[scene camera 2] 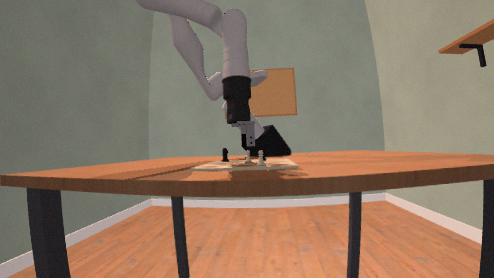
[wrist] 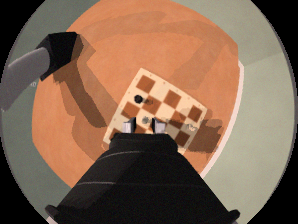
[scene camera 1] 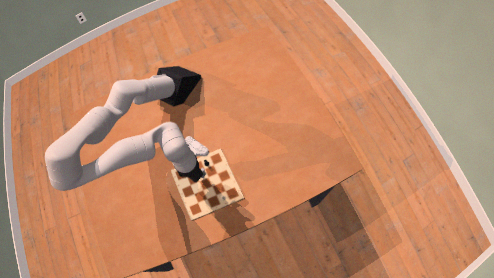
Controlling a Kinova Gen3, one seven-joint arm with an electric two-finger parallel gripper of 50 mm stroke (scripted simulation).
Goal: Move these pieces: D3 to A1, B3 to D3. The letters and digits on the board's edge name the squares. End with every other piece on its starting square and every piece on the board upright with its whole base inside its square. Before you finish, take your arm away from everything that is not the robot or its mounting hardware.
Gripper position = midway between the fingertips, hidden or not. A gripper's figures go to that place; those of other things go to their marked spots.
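My gripper (scene camera 2: pixel 248 146), 0.53 m from the lens. Chessboard (scene camera 2: pixel 235 165), 0.44 m from the lens.
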